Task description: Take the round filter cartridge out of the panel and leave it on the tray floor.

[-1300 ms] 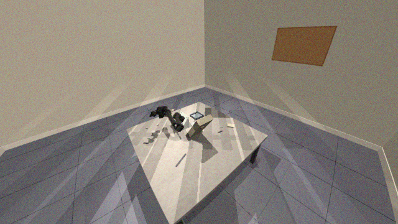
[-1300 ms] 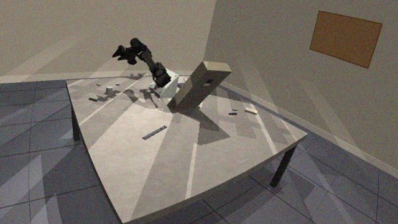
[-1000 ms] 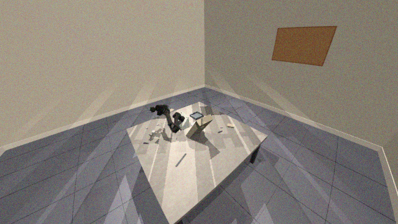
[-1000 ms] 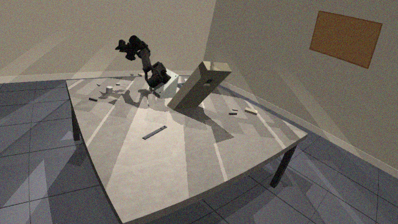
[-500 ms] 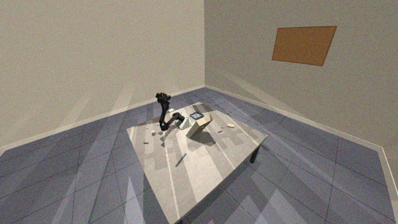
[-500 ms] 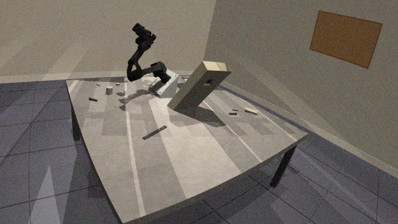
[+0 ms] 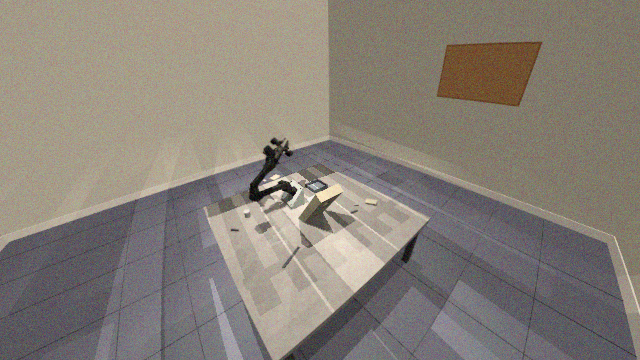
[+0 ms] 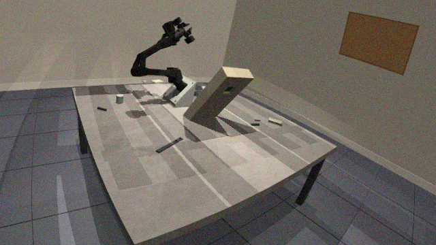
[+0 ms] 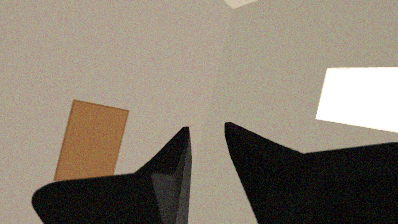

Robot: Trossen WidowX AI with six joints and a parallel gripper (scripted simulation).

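Right now the round filter cartridge is 500 mm ahead of my gripper tip, 20 mm to the right of it and 260 mm below it. From my gripper tip the other things lie so: dark tray: 40 mm ahead, 230 mm to the left, 490 mm below; then tan service panel: 450 mm ahead, 20 mm to the right, 340 mm below.
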